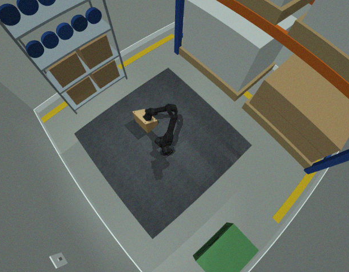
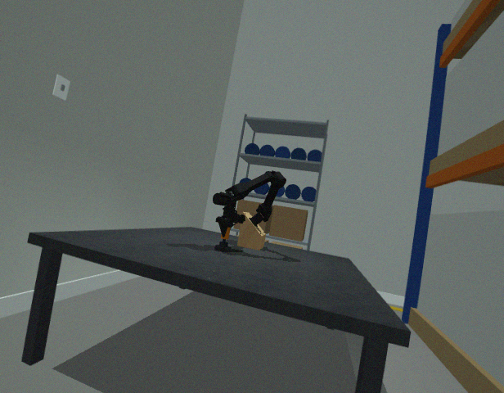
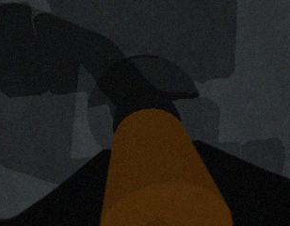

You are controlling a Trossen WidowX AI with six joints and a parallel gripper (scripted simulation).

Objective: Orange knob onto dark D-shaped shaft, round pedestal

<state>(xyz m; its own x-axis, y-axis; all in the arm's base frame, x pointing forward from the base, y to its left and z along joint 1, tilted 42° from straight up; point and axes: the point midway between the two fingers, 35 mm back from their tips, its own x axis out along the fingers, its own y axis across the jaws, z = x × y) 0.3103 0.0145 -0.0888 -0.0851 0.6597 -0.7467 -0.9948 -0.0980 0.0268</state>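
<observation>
My gripper tip is 20 mm below the orange knob. Also, from my gripper tip: dark round pedestal 40 mm below.
</observation>
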